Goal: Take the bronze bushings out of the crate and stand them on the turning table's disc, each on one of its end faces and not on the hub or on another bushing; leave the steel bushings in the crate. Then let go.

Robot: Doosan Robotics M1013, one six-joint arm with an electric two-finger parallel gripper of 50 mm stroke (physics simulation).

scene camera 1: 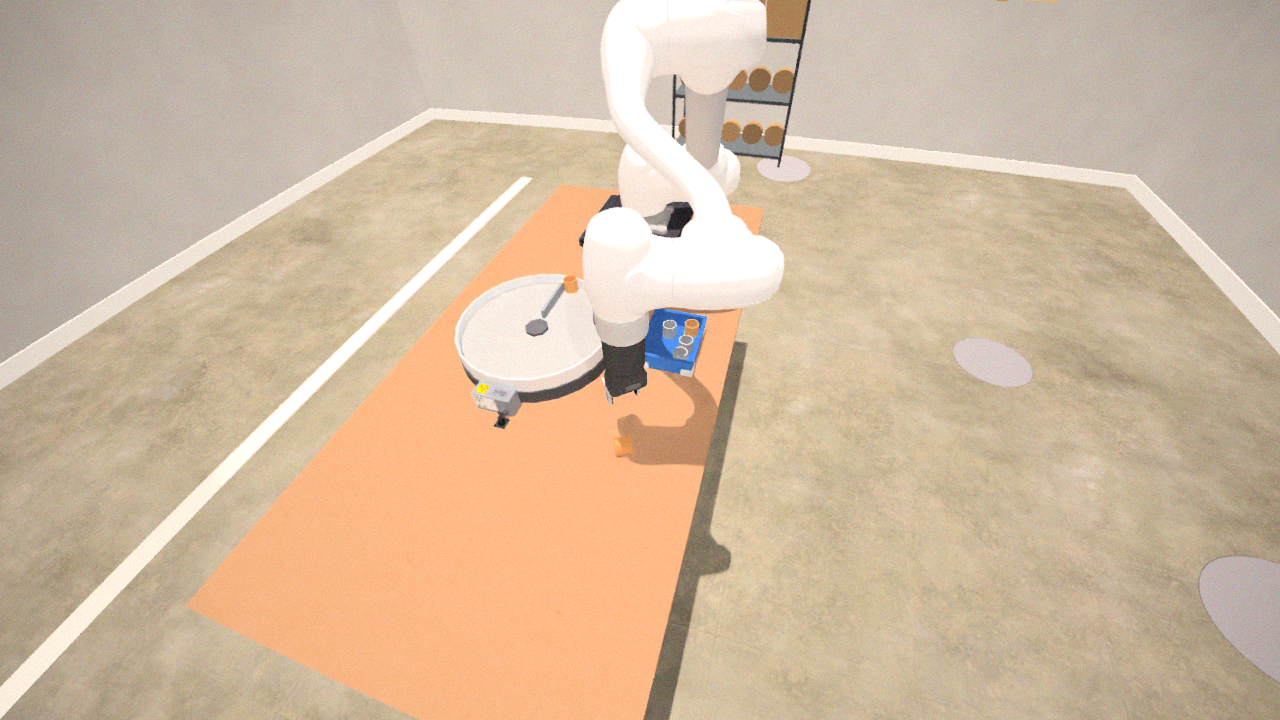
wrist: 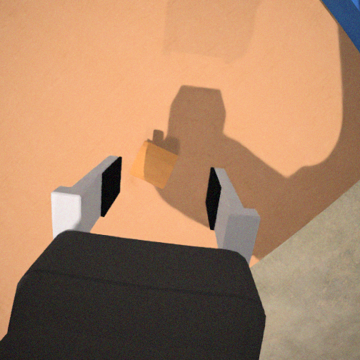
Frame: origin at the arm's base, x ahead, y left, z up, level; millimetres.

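Seen in the pictures: gripper, fingertip midpoint: (scene camera 1: 622, 396); arm's base, link origin: (scene camera 1: 645, 220).
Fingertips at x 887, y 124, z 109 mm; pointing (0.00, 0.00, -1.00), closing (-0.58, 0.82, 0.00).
Pixels of each thing's top centre, then the offset from my fingertips to it. "pt": a spot on its surface instead.
- blue crate, top centre: (scene camera 1: 673, 334) dx -311, dy +61, dz -104 mm
- steel bushing, top centre: (scene camera 1: 669, 324) dx -355, dy +45, dz -111 mm
- turning table's disc, top centre: (scene camera 1: 536, 326) dx -267, dy -305, dz -93 mm
- hub, top centre: (scene camera 1: 536, 326) dx -267, dy -305, dz -93 mm
- grey bar, surface spot: (scene camera 1: 553, 300) pt dx -370, dy -291, dz -84 mm
- small grey box with a yellow button, top centre: (scene camera 1: 493, 391) dx -34, dy -329, dz -96 mm
A bronze bushing (scene camera 1: 622, 445) (wrist: 155, 165) lies on its side on the orange table top, partly in the arm's shadow. My gripper (scene camera 1: 623, 396) (wrist: 164, 179) is open and empty, above the table; in the wrist view this bushing shows beyond and between the fingertips. The blue crate (scene camera 1: 665, 363) holds a bronze bushing (scene camera 1: 691, 327) at its back right and several steel bushings, one of them a steel bushing (scene camera 1: 669, 328) at the back. Another bronze bushing (scene camera 1: 570, 284) is at the back of the turning table's disc (scene camera 1: 501, 344), beside the bar. The hub (scene camera 1: 536, 327) is at the disc's middle.
A grey bar (scene camera 1: 553, 300) reaches over the disc from near the hub to the back rim. A small grey box with a yellow button (scene camera 1: 496, 398) stands at the turning table's front. The crate's corner (wrist: 347, 20) shows at the wrist view's top right. The arm hides the disc's right side.
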